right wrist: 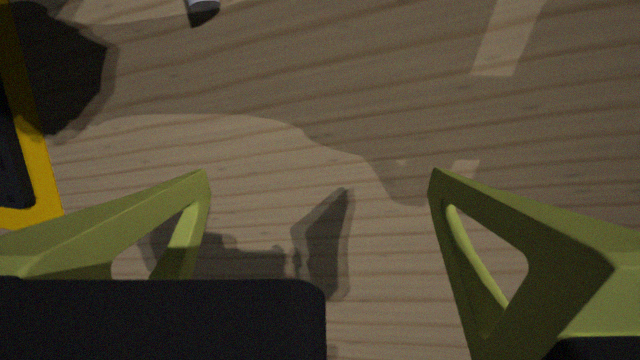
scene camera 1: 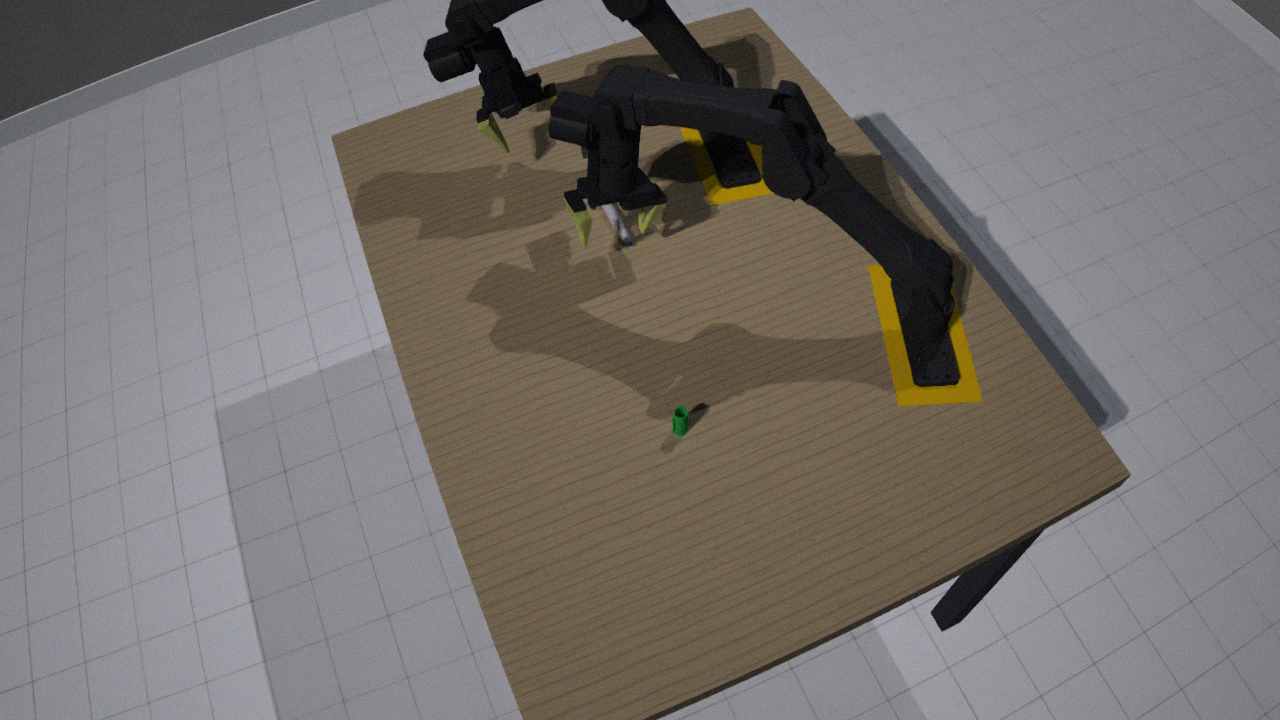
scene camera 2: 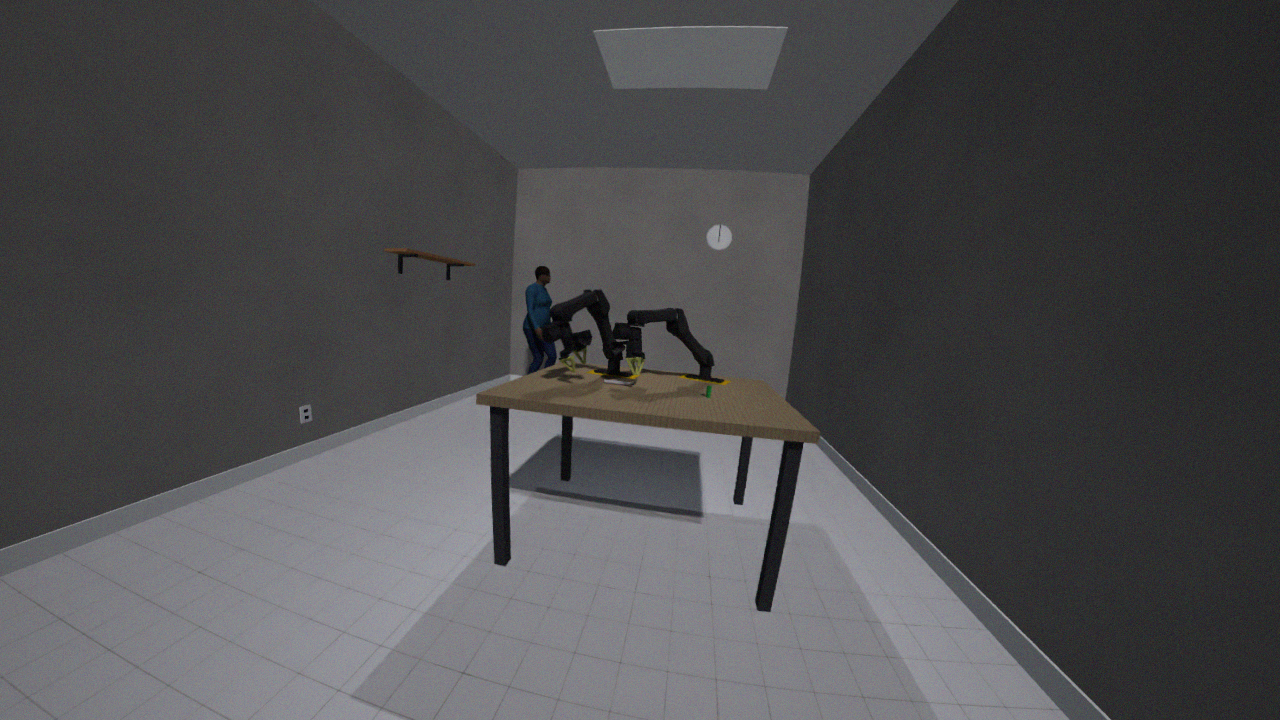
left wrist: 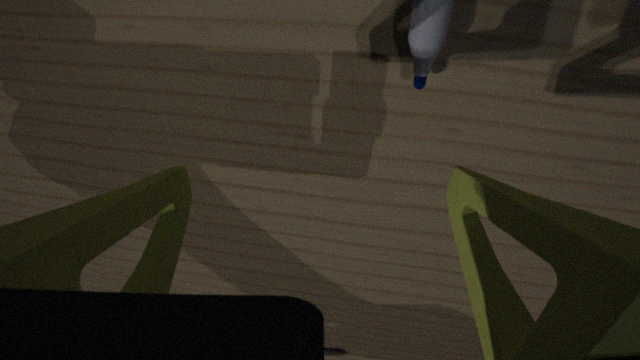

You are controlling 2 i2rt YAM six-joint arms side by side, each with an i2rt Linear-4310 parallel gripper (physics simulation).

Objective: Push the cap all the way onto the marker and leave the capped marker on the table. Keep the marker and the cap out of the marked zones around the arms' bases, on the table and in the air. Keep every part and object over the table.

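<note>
The white marker lies on the table with its blue tip bare. In the right wrist view its dark rear end shows at the top edge. The green cap stands upright on the table, apart from the marker, with its open end up; it does not show in the wrist views. My left gripper is open and empty above the table, near the marker's tip end. My right gripper is open and empty above the table, beyond the marker's rear end.
Yellow marked zones surround the arm bases: the left arm's zone and the right arm's zone. Both lie along the right side of the table in scene camera 1. A person stands behind the table in scene camera 2.
</note>
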